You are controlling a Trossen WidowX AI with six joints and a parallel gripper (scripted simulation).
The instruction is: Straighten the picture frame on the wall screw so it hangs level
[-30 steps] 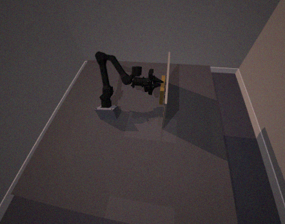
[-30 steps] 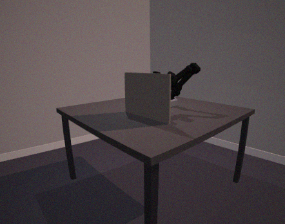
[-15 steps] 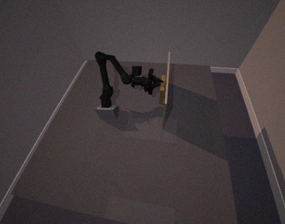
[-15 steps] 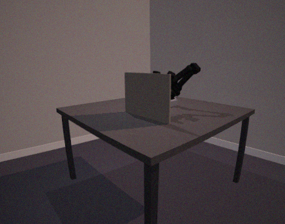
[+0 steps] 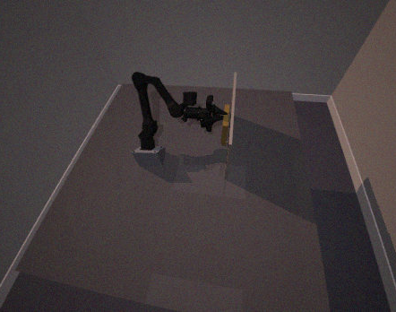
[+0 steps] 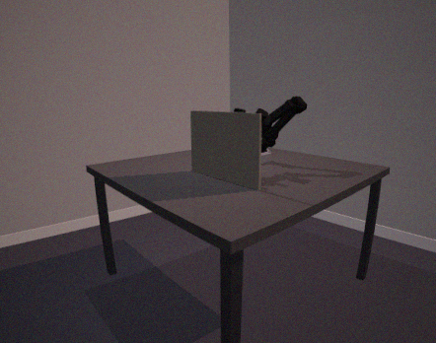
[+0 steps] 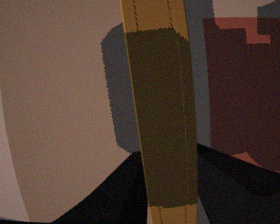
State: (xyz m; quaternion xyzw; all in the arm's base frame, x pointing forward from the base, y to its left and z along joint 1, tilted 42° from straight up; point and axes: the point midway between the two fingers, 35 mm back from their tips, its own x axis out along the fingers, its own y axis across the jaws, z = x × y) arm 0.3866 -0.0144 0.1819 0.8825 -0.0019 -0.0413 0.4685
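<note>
The picture frame is 50 mm below my gripper tip and 10 mm to the right of it. Round my gripper tip: wall panel 70 mm below, 20 mm ahead.
</note>
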